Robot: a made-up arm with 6 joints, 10 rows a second.
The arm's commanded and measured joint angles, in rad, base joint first. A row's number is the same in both.
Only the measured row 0 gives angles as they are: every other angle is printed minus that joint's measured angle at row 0.
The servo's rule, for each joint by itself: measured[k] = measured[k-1] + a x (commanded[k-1-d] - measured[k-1]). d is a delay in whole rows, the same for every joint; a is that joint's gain. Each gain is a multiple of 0.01, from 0.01 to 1. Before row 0 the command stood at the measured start. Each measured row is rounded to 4 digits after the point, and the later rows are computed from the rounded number. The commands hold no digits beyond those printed.
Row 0, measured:
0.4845, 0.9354, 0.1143, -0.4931, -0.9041, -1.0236
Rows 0 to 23, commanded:
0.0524, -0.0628, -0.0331, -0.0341, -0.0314, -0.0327
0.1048, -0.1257, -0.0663, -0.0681, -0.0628, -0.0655
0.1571, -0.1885, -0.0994, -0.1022, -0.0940, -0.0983
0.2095, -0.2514, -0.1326, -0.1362, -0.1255, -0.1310
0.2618, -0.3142, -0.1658, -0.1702, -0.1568, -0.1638
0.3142, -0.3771, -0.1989, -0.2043, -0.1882, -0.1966
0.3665, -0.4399, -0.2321, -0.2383, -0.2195, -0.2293
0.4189, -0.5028, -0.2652, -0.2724, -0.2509, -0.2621
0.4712, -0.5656, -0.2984, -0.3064, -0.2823, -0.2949
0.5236, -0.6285, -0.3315, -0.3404, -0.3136, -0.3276
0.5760, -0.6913, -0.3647, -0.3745, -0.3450, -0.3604
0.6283, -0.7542, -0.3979, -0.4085, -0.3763, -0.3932
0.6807, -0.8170, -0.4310, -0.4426, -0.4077, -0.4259
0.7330, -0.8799, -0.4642, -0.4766, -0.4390, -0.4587
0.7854, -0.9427, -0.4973, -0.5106, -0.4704, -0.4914
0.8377, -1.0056, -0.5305, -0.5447, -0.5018, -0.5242
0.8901, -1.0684, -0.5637, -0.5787, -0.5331, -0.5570
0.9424, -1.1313, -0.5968, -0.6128, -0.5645, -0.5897
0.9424, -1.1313, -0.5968, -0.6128, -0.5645, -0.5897
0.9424, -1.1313, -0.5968, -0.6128, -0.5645, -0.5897
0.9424, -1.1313, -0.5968, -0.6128, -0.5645, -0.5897
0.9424, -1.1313, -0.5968, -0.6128, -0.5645, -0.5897
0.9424, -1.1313, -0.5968, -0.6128, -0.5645, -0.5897
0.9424, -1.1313, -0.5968, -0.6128, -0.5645, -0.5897
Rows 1 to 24, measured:
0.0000, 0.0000, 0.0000, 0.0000, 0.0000, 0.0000
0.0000, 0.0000, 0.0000, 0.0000, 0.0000, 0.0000
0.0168, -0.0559, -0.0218, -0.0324, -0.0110, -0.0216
0.0450, -0.1180, -0.0512, -0.0663, -0.0291, -0.0506
0.0809, -0.1807, -0.0830, -0.1004, -0.0518, -0.0821
0.1221, -0.2436, -0.1157, -0.1344, -0.0776, -0.1144
0.1668, -0.3064, -0.1488, -0.1684, -0.1053, -0.1470
0.2140, -0.3693, -0.1819, -0.2025, -0.1343, -0.1797
0.2628, -0.4321, -0.2150, -0.2365, -0.1641, -0.2124
0.3128, -0.4950, -0.2481, -0.2706, -0.1945, -0.2452
0.3635, -0.5578, -0.2813, -0.3046, -0.2252, -0.2780
0.4147, -0.6207, -0.3144, -0.3386, -0.2561, -0.3107
0.4663, -0.6835, -0.3476, -0.3727, -0.2872, -0.3435
0.5181, -0.7464, -0.3808, -0.4067, -0.3184, -0.3763
0.5701, -0.8092, -0.4139, -0.4408, -0.3497, -0.4090
0.6222, -0.8721, -0.4471, -0.4748, -0.3810, -0.4418
0.6744, -0.9349, -0.4802, -0.5088, -0.4123, -0.4745
0.7267, -0.9978, -0.5134, -0.5429, -0.4436, -0.5073
0.7790, -1.0606, -0.5466, -0.5769, -0.4749, -0.5401
0.8313, -1.1235, -0.5797, -0.6110, -0.5063, -0.5728
0.8669, -1.1304, -0.5910, -0.6127, -0.5267, -0.5840
0.8911, -1.1312, -0.5948, -0.6128, -0.5399, -0.5878
0.9075, -1.1313, -0.5961, -0.6128, -0.5485, -0.5891
0.9187, -1.1313, -0.5966, -0.6128, -0.5541, -0.5895
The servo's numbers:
d 2
a 0.32 0.89 0.66 0.95 0.35 0.66

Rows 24 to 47, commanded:
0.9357, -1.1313, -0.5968, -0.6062, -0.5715, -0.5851
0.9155, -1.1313, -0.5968, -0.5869, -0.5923, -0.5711
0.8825, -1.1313, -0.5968, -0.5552, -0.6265, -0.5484
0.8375, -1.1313, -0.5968, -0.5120, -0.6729, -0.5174
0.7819, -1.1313, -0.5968, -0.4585, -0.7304, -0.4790
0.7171, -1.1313, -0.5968, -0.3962, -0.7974, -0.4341
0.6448, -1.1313, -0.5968, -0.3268, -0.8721, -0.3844
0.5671, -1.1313, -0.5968, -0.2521, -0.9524, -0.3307
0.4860, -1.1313, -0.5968, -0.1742, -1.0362, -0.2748
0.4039, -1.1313, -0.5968, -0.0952, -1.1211, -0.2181
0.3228, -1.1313, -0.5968, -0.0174, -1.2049, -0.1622
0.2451, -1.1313, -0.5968, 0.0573, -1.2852, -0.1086
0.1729, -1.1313, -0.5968, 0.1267, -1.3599, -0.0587
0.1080, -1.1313, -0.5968, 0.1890, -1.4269, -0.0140
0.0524, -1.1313, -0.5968, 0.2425, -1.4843, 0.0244
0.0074, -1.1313, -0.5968, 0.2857, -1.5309, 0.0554
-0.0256, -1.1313, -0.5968, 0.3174, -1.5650, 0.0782
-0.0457, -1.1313, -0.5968, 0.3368, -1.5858, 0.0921
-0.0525, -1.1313, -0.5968, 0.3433, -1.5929, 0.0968
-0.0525, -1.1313, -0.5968, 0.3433, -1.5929, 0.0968
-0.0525, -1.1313, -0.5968, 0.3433, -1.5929, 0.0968
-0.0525, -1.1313, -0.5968, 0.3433, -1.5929, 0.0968
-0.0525, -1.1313, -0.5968, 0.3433, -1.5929, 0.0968
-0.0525, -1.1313, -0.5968, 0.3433, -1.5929, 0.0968
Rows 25 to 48, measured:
0.9263, -1.1313, -0.5967, -0.6128, -0.5577, -0.5896
0.9315, -1.1313, -0.5968, -0.6128, -0.5601, -0.5897
0.9328, -1.1313, -0.5968, -0.6065, -0.5641, -0.5867
0.9273, -1.1313, -0.5968, -0.5879, -0.5740, -0.5764
0.9130, -1.1313, -0.5968, -0.5568, -0.5924, -0.5579
0.8888, -1.1313, -0.5968, -0.5142, -0.6206, -0.5312
0.8546, -1.1313, -0.5968, -0.4613, -0.6590, -0.4967
0.8106, -1.1313, -0.5968, -0.3995, -0.7074, -0.4554
0.7575, -1.1313, -0.5968, -0.3304, -0.7650, -0.4085
0.6966, -1.1313, -0.5968, -0.2560, -0.8306, -0.3572
0.6292, -1.1313, -0.5968, -0.1783, -0.9026, -0.3028
0.5571, -1.1313, -0.5968, -0.0994, -0.9791, -0.2469
0.4821, -1.1313, -0.5968, -0.0215, -1.0581, -0.1910
0.4063, -1.1313, -0.5968, 0.0534, -1.1376, -0.1366
0.3316, -1.1313, -0.5968, 0.1230, -1.2154, -0.0852
0.2600, -1.1313, -0.5968, 0.1857, -1.2894, -0.0382
0.1936, -1.1313, -0.5968, 0.2397, -1.3576, 0.0031
0.1340, -1.1313, -0.5968, 0.2834, -1.4183, 0.0376
0.0829, -1.1313, -0.5968, 0.3157, -1.4696, 0.0644
0.0417, -1.1313, -0.5968, 0.3357, -1.5103, 0.0827
0.0116, -1.1313, -0.5968, 0.3429, -1.5392, 0.0920
-0.0089, -1.1313, -0.5968, 0.3433, -1.5580, 0.0952
-0.0229, -1.1313, -0.5968, 0.3433, -1.5702, 0.0963
-0.0324, -1.1313, -0.5968, 0.3433, -1.5781, 0.0966

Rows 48 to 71, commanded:
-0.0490, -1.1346, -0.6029, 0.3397, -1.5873, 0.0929
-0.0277, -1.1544, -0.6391, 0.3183, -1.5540, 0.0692
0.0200, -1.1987, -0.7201, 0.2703, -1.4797, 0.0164
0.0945, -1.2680, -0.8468, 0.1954, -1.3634, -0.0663
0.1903, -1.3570, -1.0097, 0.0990, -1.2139, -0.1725
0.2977, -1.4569, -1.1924, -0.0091, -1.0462, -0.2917
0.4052, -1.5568, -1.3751, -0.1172, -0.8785, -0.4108
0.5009, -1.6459, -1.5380, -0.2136, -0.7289, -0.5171
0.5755, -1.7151, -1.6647, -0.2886, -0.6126, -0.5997
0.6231, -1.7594, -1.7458, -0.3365, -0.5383, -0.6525
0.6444, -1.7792, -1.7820, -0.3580, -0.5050, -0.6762
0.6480, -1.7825, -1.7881, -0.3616, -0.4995, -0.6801
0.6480, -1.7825, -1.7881, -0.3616, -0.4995, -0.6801
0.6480, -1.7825, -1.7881, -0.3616, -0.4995, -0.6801
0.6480, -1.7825, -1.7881, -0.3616, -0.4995, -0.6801
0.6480, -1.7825, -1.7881, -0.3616, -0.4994, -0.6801
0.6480, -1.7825, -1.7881, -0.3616, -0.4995, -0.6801
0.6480, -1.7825, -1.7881, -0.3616, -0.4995, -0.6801
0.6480, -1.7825, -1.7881, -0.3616, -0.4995, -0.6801
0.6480, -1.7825, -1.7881, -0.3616, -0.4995, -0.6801
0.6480, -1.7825, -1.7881, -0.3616, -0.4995, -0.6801
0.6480, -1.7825, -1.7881, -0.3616, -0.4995, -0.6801
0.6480, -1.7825, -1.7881, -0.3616, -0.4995, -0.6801
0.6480, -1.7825, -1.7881, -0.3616, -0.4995, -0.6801
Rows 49 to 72, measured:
-0.0388, -1.1313, -0.5968, 0.3433, -1.5833, 0.0967
-0.0432, -1.1313, -0.5968, 0.3433, -1.5867, 0.0968
-0.0451, -1.1342, -0.6008, 0.3399, -1.5869, 0.0942
-0.0395, -1.1522, -0.6261, 0.3194, -1.5754, 0.0777
-0.0205, -1.1936, -0.6881, 0.2728, -1.5419, 0.0372
0.0163, -1.2598, -0.7928, 0.1993, -1.4794, -0.0311
0.0720, -1.3463, -0.9360, 0.1040, -1.3865, -0.1244
0.1442, -1.4447, -1.1052, -0.0034, -1.2674, -0.2348
0.2277, -1.5445, -1.2833, -0.1115, -1.1313, -0.3510
0.3151, -1.6347, -1.4514, -0.2085, -0.9905, -0.4606
0.3984, -1.7063, -1.5922, -0.2846, -0.8582, -0.5524
0.4703, -1.7536, -1.6936, -0.3339, -0.7462, -0.6185
0.5260, -1.7764, -1.7519, -0.3568, -0.6618, -0.6566
0.5650, -1.7818, -1.7758, -0.3614, -0.6050, -0.6721
0.5916, -1.7824, -1.7839, -0.3616, -0.5681, -0.6774
0.6096, -1.7825, -1.7867, -0.3616, -0.5441, -0.6792
0.6219, -1.7825, -1.7876, -0.3616, -0.5285, -0.6798
0.6303, -1.7825, -1.7879, -0.3616, -0.5183, -0.6800
0.6360, -1.7825, -1.7880, -0.3616, -0.5117, -0.6801
0.6398, -1.7825, -1.7881, -0.3616, -0.5074, -0.6801
0.6424, -1.7825, -1.7881, -0.3616, -0.5046, -0.6801
0.6442, -1.7825, -1.7881, -0.3616, -0.5028, -0.6801
0.6454, -1.7825, -1.7881, -0.3616, -0.5016, -0.6801
0.6462, -1.7825, -1.7881, -0.3616, -0.5009, -0.6801

